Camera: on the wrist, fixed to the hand. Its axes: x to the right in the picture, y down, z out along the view.
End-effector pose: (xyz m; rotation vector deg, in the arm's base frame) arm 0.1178 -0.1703 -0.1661 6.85 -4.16 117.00
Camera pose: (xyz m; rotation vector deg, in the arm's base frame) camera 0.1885 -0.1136 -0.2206 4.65 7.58 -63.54
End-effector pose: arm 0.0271 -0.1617 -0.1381 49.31 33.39 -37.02
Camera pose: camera -0.0402 -0.1619 -0.2196 39.86 -59.89 123.91
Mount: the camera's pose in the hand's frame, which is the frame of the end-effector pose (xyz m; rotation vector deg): 0.0117 -0.0888 -0.0562 -2.74 0.13 179.17
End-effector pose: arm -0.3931 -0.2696 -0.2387 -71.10 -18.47 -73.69
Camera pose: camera -0.4877 -0.3038 -0.2060 -20.67 73.99 82.41
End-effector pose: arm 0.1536 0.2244 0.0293 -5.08 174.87 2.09
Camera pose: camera 0.1423 0.1336 0.0823 -178.10 -6.41 -10.59
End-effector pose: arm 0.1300 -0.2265 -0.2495 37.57 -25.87 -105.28
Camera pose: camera 0.0976 -0.2065 -0.3482 -24.21 -32.78 65.72
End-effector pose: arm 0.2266 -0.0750 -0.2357 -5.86 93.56 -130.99
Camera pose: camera 0.1820 -0.0019 -0.1737 70.08 6.42 20.56
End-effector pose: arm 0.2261 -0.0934 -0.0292 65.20 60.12 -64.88
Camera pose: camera 0.1372 -0.0445 -0.0590 61.50 -65.93 80.30
